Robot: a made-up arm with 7 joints. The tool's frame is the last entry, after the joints.
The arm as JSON. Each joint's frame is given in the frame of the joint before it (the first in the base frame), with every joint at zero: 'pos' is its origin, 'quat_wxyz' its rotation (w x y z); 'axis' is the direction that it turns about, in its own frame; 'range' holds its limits. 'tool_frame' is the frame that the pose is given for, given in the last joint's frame.
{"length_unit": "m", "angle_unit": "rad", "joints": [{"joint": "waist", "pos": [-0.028, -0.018, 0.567], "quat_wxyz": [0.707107, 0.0, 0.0, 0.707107], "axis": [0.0, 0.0, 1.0], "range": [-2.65, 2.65]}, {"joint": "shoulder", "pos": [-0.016, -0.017, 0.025], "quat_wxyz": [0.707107, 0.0, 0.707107, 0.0], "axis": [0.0, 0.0, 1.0], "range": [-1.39, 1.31]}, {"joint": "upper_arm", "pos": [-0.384, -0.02, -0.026], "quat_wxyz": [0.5, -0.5, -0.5, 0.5], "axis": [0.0, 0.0, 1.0], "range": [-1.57, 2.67]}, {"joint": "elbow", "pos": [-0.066, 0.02, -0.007], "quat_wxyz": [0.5, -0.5, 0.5, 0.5], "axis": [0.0, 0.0, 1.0], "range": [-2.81, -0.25]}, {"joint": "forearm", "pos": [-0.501, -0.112, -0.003], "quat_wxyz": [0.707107, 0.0, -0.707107, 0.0], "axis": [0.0, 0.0, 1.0], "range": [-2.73, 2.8]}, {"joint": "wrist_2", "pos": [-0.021, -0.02, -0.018], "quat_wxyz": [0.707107, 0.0, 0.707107, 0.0], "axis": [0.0, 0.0, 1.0], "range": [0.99, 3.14]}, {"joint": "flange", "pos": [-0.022, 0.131, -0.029], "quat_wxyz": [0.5, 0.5, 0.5, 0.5], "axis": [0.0, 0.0, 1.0], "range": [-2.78, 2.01]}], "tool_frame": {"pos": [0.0, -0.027, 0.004], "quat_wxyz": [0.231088, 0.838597, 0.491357, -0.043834]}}
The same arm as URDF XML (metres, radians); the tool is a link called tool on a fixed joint. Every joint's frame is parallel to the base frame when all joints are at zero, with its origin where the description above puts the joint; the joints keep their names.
<robot name="arm">
<joint name="tool_fixed" type="fixed"><parent link="link7"/><child link="tool"/><origin xyz="0 0.027 -0.004" rpy="-0.3696 -0.3053 -1.0025"/></joint>
<joint name="flange" type="revolute"><parent link="link6"/><child link="link7"/><origin xyz="0.131 0.029 0.022"/><axis xyz="0 0 -1"/><limit lower="-2.78" upper="2.01"/></joint>
<joint name="wrist_2" type="revolute"><parent link="link5"/><child link="link6"/><origin xyz="-0.02 0.021 -0.018"/><axis xyz="0 -1 0"/><limit lower="0.99" upper="3.14"/></joint>
<joint name="forearm" type="revolute"><parent link="link4"/><child link="link5"/><origin xyz="-0.112 0.003 0.501"/><axis xyz="0 0 1"/><limit lower="-2.73" upper="2.8"/></joint>
<joint name="elbow" type="revolute"><parent link="link3"/><child link="link4"/><origin xyz="0.066 -0.02 -0.007"/><axis xyz="0 -1 0"/><limit lower="-2.81" upper="-0.25"/></joint>
<joint name="upper_arm" type="revolute"><parent link="link2"/><child link="link3"/><origin xyz="0.02 -0.026 0.384"/><axis xyz="0 0 1"/><limit lower="-1.57" upper="2.67"/></joint>
<joint name="shoulder" type="revolute"><parent link="link1"/><child link="link2"/><origin xyz="0.017 -0.016 0.025"/><axis xyz="0 1 0"/><limit lower="-1.39" upper="1.31"/></joint>
<joint name="waist" type="revolute"><parent link="base_link"/><child link="link1"/><origin xyz="-0.028 -0.018 0.567"/><axis xyz="0 0 1"/><limit lower="-2.65" upper="2.65"/></joint>
<link name="base_link"/>
<link name="link1"/>
<link name="link2"/>
<link name="link3"/>
<link name="link4"/>
<link name="link5"/>
<link name="link6"/>
<link name="link7"/>
<link name="tool"/>
</robot>

